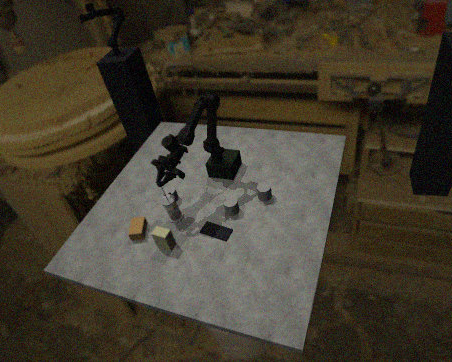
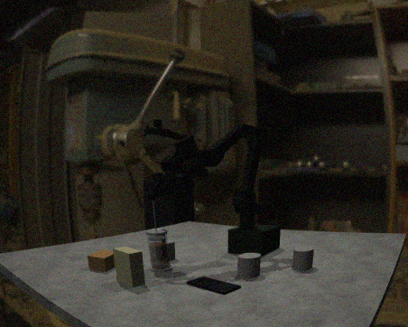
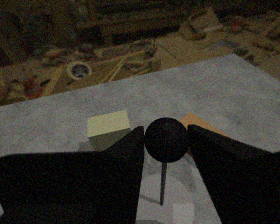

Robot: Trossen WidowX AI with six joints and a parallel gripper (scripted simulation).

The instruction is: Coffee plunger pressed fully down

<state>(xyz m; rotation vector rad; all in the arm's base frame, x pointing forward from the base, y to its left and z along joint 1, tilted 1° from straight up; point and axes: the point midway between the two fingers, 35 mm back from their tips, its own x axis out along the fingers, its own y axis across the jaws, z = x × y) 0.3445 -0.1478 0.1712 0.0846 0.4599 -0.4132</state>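
Right now my gripper tip is 130 mm above the coffee press and 30 mm past it. Also, from my gripper tip: flat black plate: 250 mm to the left, 250 mm below, 50 mm ahead.
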